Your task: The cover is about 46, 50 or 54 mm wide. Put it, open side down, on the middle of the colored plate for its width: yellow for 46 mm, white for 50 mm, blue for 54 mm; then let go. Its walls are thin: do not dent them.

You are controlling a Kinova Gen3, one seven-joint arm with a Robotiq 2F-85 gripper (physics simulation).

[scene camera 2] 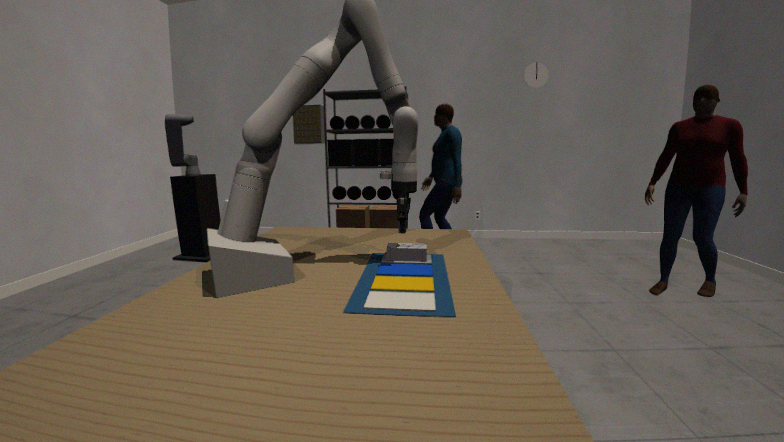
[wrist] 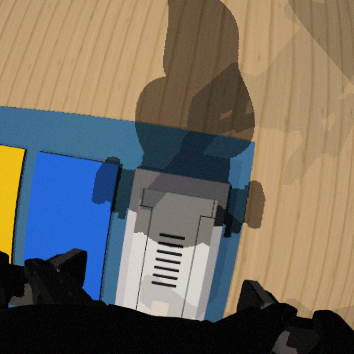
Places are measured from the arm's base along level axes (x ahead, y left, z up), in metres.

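Pixels of known places: gripper, fingertip midpoint: point(scene camera 2: 403, 229) point(wrist: 161, 283); arm's base at its link origin: point(scene camera 2: 238, 237).
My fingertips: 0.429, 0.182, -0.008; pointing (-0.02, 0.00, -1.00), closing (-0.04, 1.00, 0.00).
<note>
Ahead of a thing's pixels: the offset from my fingertips to its top centre, as dx, dy, dz. Level surfaces: height alone.
The light grey cover @[+0.011, +0.001, -0.051] point(scene camera 2: 407, 252) point(wrist: 167, 220) has a row of dark slots on its upward face. It rests on a thin pale grey base at the far end of the blue mat @[dz -0.096] point(scene camera 2: 445, 296) point(wrist: 60, 130). Its near end is hidden by the gripper body in the wrist view. The blue plate @[+0.015, -0.094, -0.091] point(scene camera 2: 405, 270) point(wrist: 70, 210) lies beside it, followed by the yellow plate @[+0.020, -0.189, -0.091] point(scene camera 2: 403, 283) point(wrist: 7, 200) and the white plate @[+0.024, -0.283, -0.091] point(scene camera 2: 400, 300). My gripper point(scene camera 2: 402, 229) point(wrist: 161, 283) is open and empty, pointing down above the cover, with a fingertip to either side of it in the wrist view.
The mat lies on the wooden table @[dz -0.097] point(scene camera 2: 285, 373) point(wrist: 75, 60), near its right edge. The arm's pedestal point(scene camera 2: 249, 271) stands to the left. Beyond the table are a shelf rack point(scene camera 2: 326, 164), a person in teal point(scene camera 2: 451, 153) and, at the right, a person in red point(scene camera 2: 700, 150).
</note>
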